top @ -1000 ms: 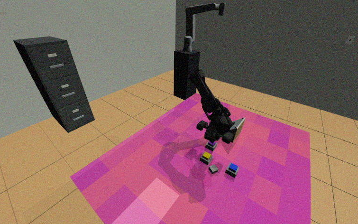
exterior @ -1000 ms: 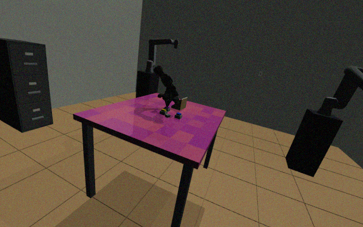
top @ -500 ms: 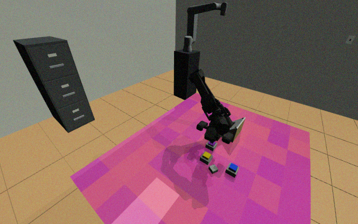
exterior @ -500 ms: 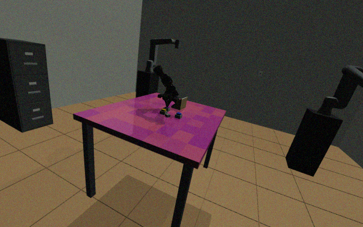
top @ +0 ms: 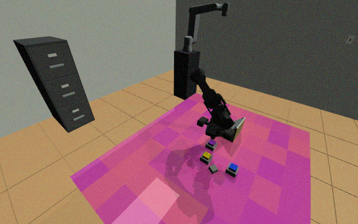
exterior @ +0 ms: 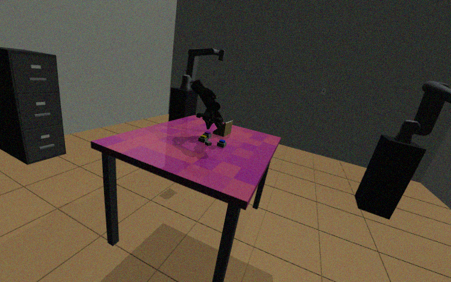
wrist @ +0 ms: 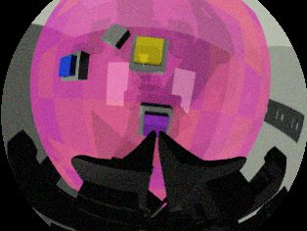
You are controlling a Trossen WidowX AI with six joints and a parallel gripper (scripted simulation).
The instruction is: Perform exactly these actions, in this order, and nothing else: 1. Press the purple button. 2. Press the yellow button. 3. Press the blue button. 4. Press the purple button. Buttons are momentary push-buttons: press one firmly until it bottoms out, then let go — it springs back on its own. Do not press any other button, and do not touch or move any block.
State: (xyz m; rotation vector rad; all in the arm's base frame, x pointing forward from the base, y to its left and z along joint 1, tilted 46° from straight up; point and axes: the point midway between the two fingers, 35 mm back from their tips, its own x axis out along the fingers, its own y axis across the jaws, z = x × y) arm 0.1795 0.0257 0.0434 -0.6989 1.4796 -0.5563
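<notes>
Now: gripper tip 30 mm above the purple button. Also, from my gripper tip: yellow button 90 mm ahead, 30 mm to the left, 30 mm below; then blue button 160 mm to the left, 70 mm ahead, 30 mm below; then small grey block 120 mm ahead, 90 mm to the left, 50 mm below.
</notes>
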